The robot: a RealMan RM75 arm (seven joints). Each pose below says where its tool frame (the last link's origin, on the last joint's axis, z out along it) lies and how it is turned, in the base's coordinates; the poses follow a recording.
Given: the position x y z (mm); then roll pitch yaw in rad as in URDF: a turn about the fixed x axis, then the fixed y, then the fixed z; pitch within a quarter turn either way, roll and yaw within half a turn.
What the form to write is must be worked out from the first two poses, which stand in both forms.
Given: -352, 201, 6, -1.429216, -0.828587, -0.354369
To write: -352, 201, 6, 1.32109, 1.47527, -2.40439
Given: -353, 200, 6, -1.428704, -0.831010, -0.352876
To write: -353, 200, 6, 1.32319, 1.47518, -2.40685
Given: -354, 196, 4, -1.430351, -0.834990, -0.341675
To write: -354, 196, 4, 1.33354, 1.47670, -2.41071
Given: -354, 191, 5, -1.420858, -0.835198, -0.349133
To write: -354, 191, 5, 1.33321, 1.47039, -2.41160
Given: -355, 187, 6, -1.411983, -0.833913, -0.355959
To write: -355, 187, 6, 1.33290, 1.46432, -2.41101
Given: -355, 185, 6, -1.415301, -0.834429, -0.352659
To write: -355, 185, 6, 1.33377, 1.46660, -2.41126
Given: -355, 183, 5, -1.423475, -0.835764, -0.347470
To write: -355, 183, 5, 1.33297, 1.47220, -2.41198
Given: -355, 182, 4, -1.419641, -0.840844, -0.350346
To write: -355, 182, 4, 1.33347, 1.47021, -2.41734
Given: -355, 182, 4, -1.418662, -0.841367, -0.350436
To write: -355, 182, 4, 1.33417, 1.46963, -2.41793
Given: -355, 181, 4, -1.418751, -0.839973, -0.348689
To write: -355, 181, 4, 1.33571, 1.46953, -2.41653
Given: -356, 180, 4, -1.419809, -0.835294, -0.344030
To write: -356, 180, 4, 1.33911, 1.46970, -2.41178
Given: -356, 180, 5, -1.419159, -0.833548, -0.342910
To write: -356, 180, 5, 1.34054, 1.46907, -2.41008
